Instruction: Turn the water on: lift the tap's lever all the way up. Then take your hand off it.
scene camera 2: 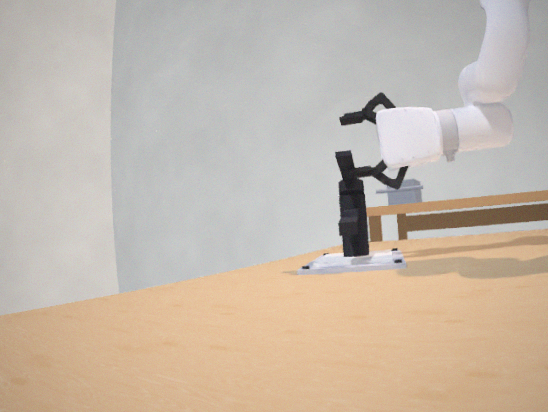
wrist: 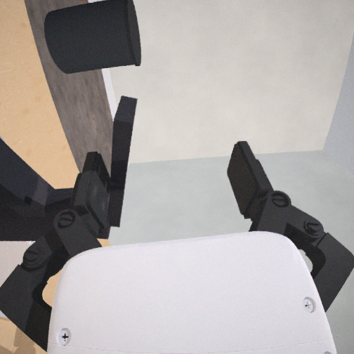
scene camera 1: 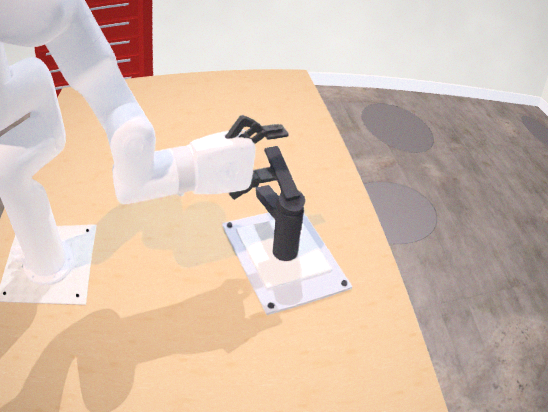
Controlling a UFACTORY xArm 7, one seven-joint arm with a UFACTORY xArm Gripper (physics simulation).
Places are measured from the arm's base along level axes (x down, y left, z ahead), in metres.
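Pixels of known places: gripper, fingertip midpoint: (scene camera 2: 344, 146) (scene camera 1: 281, 152); arm's base at its link origin: (scene camera 1: 48, 262).
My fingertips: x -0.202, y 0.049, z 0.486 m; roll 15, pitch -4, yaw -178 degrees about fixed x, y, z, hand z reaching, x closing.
Ahead of a thing's pixels: the offset from my fingertips to its top centre. "spot": to the spot under its first point. Level surfaces: height alone.
The black tap @[spot: dz +0.008, dx +0.116, dy -0.078 m] (scene camera 1: 288, 232) (scene camera 2: 354, 240) stands upright on a white base plate @[dz +0.012, dx +0.193, dy -0.054 m] (scene camera 1: 312, 292) (scene camera 2: 320, 269), its short spout @[dz -0.004, dx +0.105, dy +0.014 m] (scene camera 1: 267, 196) (scene camera 2: 349, 223) sticking out from the body. Its lever @[dz +0.001, dx +0.015, dy -0.009 m] (scene camera 1: 282, 172) (scene camera 2: 344, 161) (wrist: 123, 145) slopes up from the top of the body. My gripper (scene camera 1: 274, 153) (scene camera 2: 348, 146) (wrist: 168, 160) is open, with one finger above the other. The lower finger is right beside the lever, low on its length; contact cannot be told. The upper finger is above the lever's tip, apart from it. Part of the tap shows behind the lower finger in the wrist view.
The wooden table @[dx +0.205 m] (scene camera 1: 350, 360) (scene camera 2: 250, 340) carries the arm's base plate (scene camera 1: 75, 265) at the left in scene camera 1. A red drawer cabinet (scene camera 1: 142, 40) stands behind. A grey box (scene camera 2: 406, 194) stands on a far bench. A dark cylinder (wrist: 95, 37) shows in the wrist view's upper left.
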